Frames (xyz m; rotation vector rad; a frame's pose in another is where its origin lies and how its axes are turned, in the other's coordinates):
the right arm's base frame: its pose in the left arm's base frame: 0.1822 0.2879 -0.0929 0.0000 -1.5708 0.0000
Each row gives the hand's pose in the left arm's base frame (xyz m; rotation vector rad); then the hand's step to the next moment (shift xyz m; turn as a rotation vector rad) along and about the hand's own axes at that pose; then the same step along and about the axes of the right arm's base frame.
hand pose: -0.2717 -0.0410 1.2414 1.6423 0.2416 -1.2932
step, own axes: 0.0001 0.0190 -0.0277 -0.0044 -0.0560 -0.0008
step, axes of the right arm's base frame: 0.0090 0.0122 -0.0300 -0.0281 0.0297 0.0385
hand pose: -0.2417 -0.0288 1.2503 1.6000 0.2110 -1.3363
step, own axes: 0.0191 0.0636 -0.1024 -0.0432 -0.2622 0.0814
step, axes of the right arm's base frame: 0.0091 0.0383 -0.1155 -0.1038 0.0845 0.2436
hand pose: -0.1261 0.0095 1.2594 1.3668 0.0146 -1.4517
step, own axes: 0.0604 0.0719 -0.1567 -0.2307 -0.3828 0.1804
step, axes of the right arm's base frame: -0.0514 0.0299 -0.1727 -0.0116 0.1946 0.4408
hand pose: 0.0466 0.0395 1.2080 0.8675 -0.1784 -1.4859
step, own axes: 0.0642 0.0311 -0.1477 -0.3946 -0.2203 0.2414
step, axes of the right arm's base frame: -0.1098 -0.0049 -0.1218 0.1931 0.2957 0.3712
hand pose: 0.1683 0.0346 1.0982 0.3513 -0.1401 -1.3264
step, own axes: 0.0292 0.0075 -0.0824 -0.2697 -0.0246 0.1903
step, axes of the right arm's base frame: -0.0778 -0.0126 -0.0386 0.1972 0.2228 0.1449
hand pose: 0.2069 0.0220 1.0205 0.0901 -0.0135 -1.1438
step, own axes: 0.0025 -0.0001 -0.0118 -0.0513 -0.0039 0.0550
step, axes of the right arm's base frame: -0.0119 -0.0016 -0.0016 0.0563 0.0415 0.0279
